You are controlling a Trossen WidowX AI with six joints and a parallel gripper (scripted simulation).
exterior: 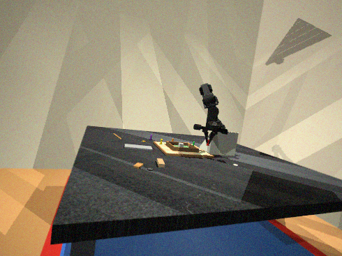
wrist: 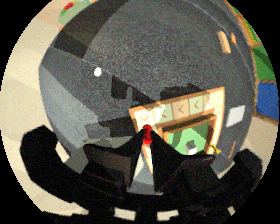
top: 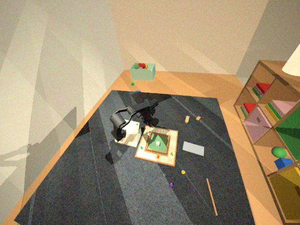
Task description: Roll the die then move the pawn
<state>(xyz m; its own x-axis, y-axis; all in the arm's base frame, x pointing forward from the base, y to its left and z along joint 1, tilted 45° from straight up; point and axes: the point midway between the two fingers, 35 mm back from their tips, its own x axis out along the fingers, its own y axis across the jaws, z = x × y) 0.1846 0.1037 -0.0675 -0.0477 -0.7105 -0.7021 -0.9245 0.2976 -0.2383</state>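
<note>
My gripper tip is 10 mm past the green pawn, 180 mm to the left of it and 50 mm above it. Also, from my gripper tip: die: 110 mm ahead, 130 mm to the right, 50 mm below; green tray: 110 mm ahead, 120 mm to the right, 70 mm below; red pawn: 10 mm above.
</note>
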